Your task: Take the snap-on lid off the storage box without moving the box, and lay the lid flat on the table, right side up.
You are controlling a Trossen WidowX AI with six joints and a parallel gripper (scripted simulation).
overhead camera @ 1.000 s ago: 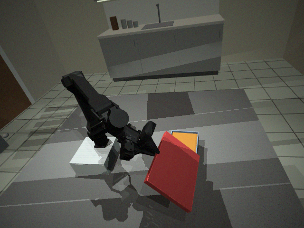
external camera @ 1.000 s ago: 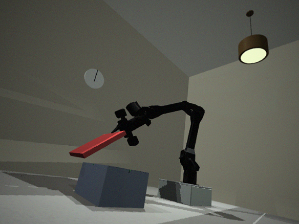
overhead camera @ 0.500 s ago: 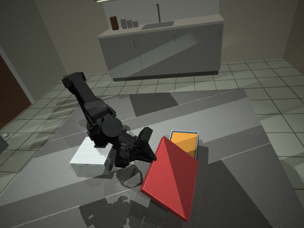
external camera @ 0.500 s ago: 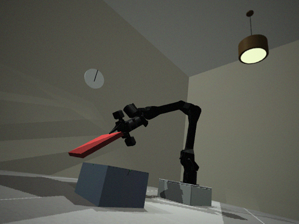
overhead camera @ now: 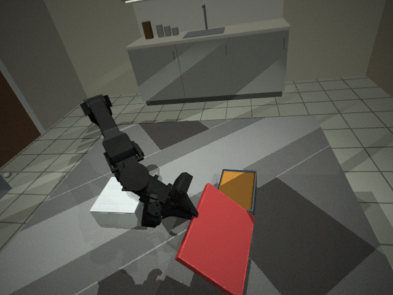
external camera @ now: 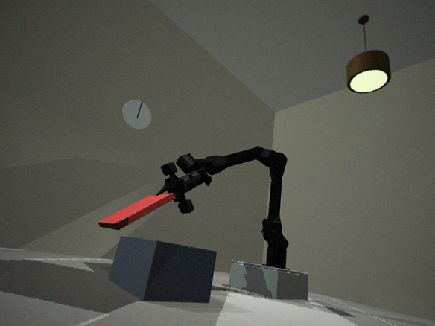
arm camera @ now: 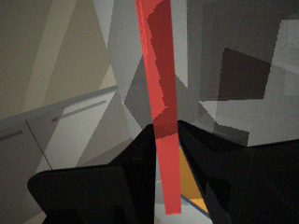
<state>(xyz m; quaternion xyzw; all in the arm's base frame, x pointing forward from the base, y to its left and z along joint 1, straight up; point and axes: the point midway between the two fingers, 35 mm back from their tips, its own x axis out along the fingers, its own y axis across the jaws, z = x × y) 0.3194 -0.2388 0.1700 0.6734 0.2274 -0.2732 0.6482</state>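
Now: gripper tip 60 mm short of the red lid, 50 mm above it and 10 mm to the left of it. From my gripper tip the other things lie so: storage box (240 mm to the left, 180 mm below, 80 mm ahead).
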